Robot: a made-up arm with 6 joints.
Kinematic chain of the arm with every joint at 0, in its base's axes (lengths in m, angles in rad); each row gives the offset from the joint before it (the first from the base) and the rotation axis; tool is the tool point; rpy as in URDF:
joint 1: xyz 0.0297 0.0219 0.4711 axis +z
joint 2: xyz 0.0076 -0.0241 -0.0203 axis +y
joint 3: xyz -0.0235 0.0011 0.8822 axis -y
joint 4: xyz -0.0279 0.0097 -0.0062 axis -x
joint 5: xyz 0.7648 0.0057 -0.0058 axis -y
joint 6: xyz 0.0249 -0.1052 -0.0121 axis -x
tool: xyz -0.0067 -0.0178 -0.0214 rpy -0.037 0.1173 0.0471
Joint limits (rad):
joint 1: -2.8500..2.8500
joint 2: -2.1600..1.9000
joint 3: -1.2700..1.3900
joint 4: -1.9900..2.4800
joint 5: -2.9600..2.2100
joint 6: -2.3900..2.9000
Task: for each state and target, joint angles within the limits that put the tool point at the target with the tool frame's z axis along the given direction. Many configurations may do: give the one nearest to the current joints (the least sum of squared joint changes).
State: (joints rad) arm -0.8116 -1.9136 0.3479 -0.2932 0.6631 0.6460
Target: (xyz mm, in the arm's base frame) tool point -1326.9 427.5 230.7 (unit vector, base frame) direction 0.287 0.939 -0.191
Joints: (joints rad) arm -0.3882 -2.1597 0.5858 0.0581 0.4105 1.2826
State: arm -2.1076 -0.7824 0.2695 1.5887 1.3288 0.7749
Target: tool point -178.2 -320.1 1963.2 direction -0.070 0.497 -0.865
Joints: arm -2.2172 -0.0129 0.8224 1.8403 1.9820 0.3723
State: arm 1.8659 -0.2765 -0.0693 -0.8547 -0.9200 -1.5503
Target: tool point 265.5 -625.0 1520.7 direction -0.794 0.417 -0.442
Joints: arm 1.9494 -1.1549 0.3540 -1.6671 -0.8391 -2.3133
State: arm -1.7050 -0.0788 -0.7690 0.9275 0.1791 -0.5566
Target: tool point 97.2 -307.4 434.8 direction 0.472 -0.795 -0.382
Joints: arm -1.0327 0.6577 -1.2371 0.8069 0.0690 -0.8564
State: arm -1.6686 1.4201 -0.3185 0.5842 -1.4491 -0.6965
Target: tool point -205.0 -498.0 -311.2 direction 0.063 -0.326 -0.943
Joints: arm -1.7875 1.7260 -0.3652 0.8539 -0.7233 -0.5316
